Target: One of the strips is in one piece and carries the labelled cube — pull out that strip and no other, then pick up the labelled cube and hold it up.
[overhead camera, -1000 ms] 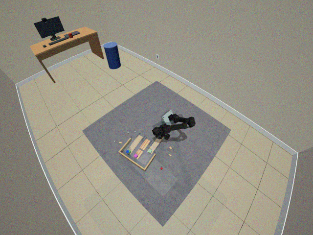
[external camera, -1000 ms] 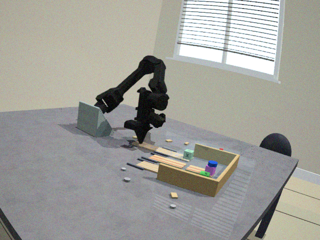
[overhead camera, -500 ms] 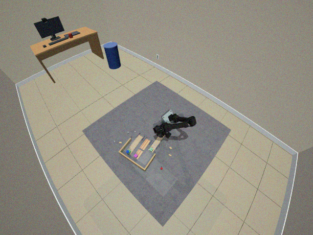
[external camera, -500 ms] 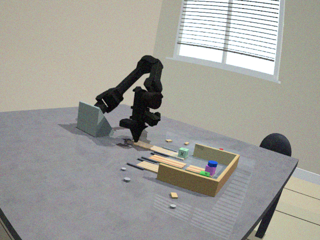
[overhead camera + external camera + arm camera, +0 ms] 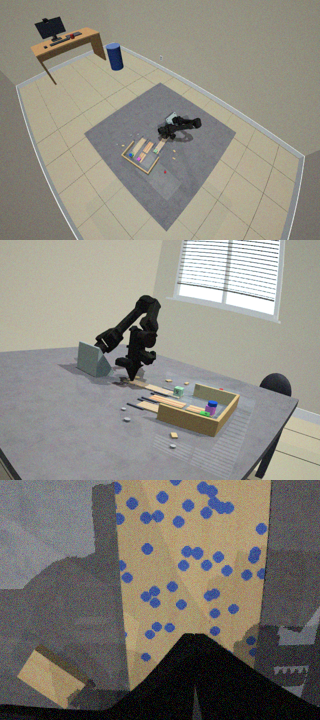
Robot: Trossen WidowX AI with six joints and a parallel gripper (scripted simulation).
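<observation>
Right now the strip is 100 mm ahead of my gripper tip and 20 mm to the left of it.
</observation>
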